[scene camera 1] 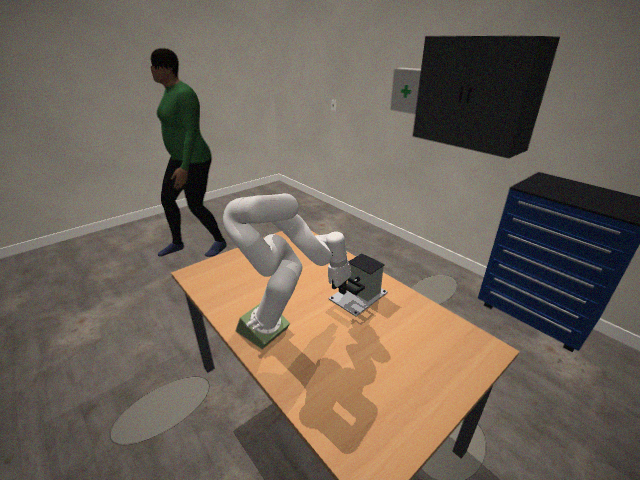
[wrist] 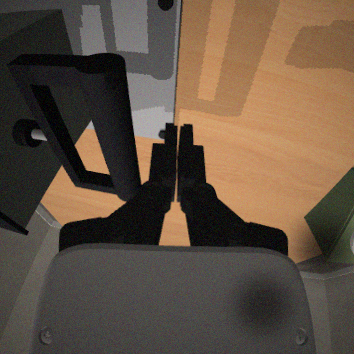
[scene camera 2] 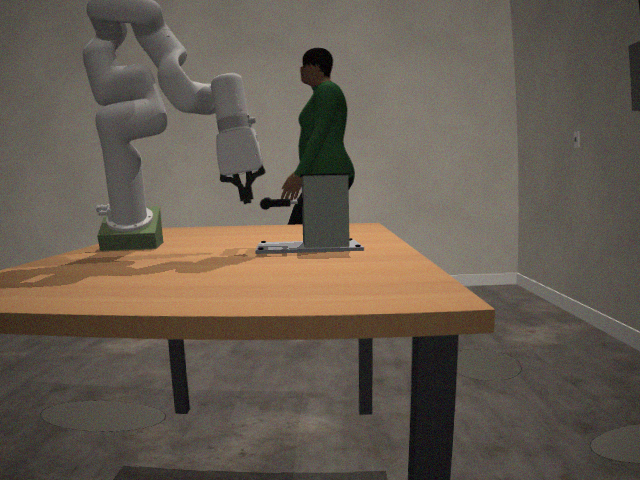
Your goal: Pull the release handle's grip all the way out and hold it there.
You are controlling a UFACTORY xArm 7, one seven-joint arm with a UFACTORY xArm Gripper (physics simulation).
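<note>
The release handle's black grip [scene camera 1: 354, 285] [scene camera 2: 275, 203] [wrist: 112, 120] is a bar on a rectangular frame, close in front of the grey-green housing box [scene camera 1: 373, 279] [scene camera 2: 325, 211] [wrist: 30, 120]. A short piece of its metal rod [scene camera 2: 294, 202] [wrist: 38, 134] shows between the frame and the box. My gripper [scene camera 2: 246, 200] [wrist: 177, 139] is shut with nothing between its fingers. It is on the side of the grip away from the box, a small gap apart from it in scene camera 2 and to its right in the wrist view. In scene camera 1 the fingertips are hard to make out.
The box stands on a bolted metal base plate [scene camera 1: 343, 301] [scene camera 2: 279, 248] on the wooden table [scene camera 1: 429, 356] [scene camera 2: 248, 289]. The arm stands on a green block [scene camera 1: 262, 341] [scene camera 2: 129, 240] [wrist: 332, 215]. A person in green [scene camera 1: 180, 124] [scene camera 2: 325, 129] is beyond the table. A blue drawer cabinet [scene camera 1: 555, 268] stands by the wall.
</note>
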